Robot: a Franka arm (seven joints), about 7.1 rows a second.
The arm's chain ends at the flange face. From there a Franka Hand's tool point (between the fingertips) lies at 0.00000 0.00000 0.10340 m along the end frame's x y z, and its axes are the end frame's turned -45 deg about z.
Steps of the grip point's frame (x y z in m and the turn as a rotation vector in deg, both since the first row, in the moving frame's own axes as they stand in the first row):
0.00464, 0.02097, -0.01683, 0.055, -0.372, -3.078
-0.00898, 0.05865, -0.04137, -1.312, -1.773, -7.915
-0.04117, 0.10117, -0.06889, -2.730, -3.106, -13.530
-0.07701, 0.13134, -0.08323, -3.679, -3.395, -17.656
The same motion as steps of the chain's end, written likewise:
0.01864, 0.01113, -0.01683, -0.224, -0.302, -3.078
0.03544, 0.04386, -0.04129, -2.181, -0.326, -7.915
0.04203, 0.09322, -0.06862, -4.127, -0.266, -13.530
0.03668, 0.13851, -0.08284, -5.002, 0.201, -17.656

